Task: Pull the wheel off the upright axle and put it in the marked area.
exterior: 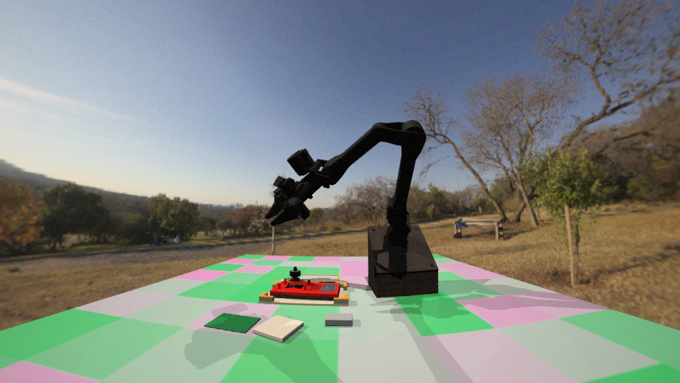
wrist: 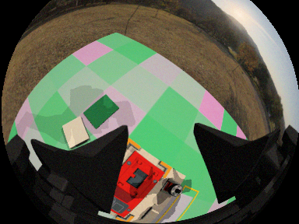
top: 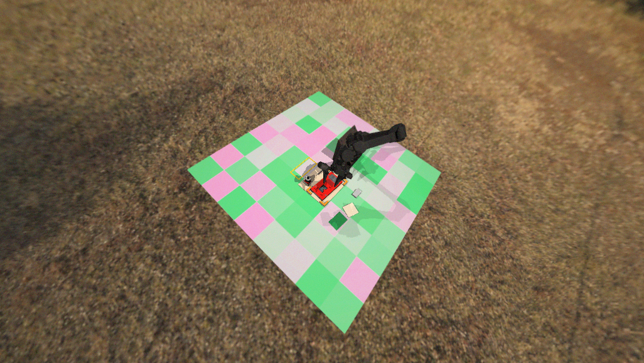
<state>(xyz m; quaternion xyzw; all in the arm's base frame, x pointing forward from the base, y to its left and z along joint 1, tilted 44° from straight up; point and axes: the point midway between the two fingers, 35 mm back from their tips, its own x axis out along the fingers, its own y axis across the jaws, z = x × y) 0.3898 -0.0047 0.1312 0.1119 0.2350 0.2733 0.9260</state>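
The black wheel lies 19 cm below my gripper tip, 17 cm to the right of it and 6 cm behind it. Round my gripper tip: cream tile: 22 cm below, 17 cm to the left, 6 cm behind; then grey tile: 22 cm below, 19 cm behind, 14 cm to the left; then dark green tile: 23 cm below, 14 cm to the left, 4 cm ahead.
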